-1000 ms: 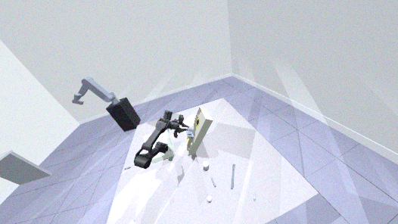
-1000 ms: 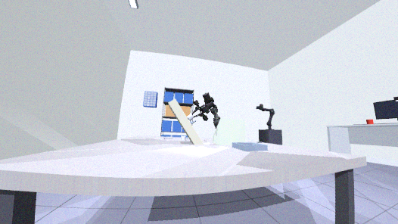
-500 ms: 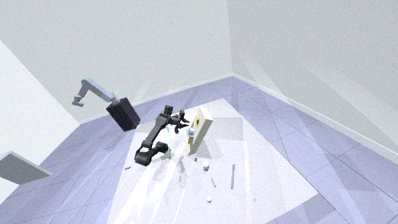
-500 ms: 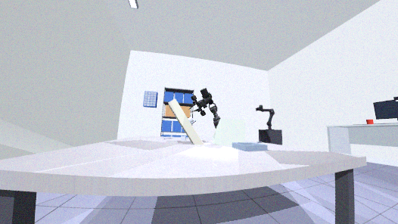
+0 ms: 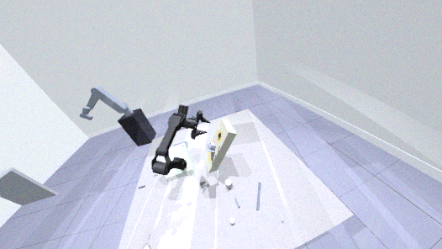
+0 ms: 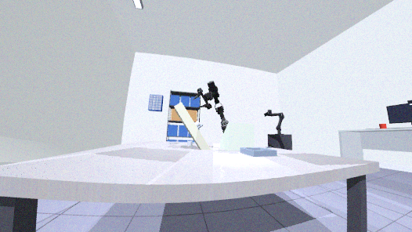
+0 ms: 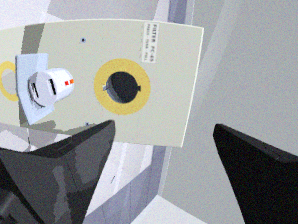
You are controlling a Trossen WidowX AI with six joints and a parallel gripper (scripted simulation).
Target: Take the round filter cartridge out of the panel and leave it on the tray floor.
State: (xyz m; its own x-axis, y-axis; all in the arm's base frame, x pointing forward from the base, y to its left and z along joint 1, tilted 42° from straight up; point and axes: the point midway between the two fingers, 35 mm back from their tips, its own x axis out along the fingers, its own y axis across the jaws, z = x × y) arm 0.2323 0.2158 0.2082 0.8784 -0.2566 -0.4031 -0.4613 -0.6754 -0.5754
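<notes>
The round filter cartridge is 16 cm below my gripper tip and 2 cm behind it. Round my gripper tip: blue-grey tray 38 cm behind, 34 cm below, 26 cm to the left; service panel 18 cm below, 2 cm ahead.
</notes>
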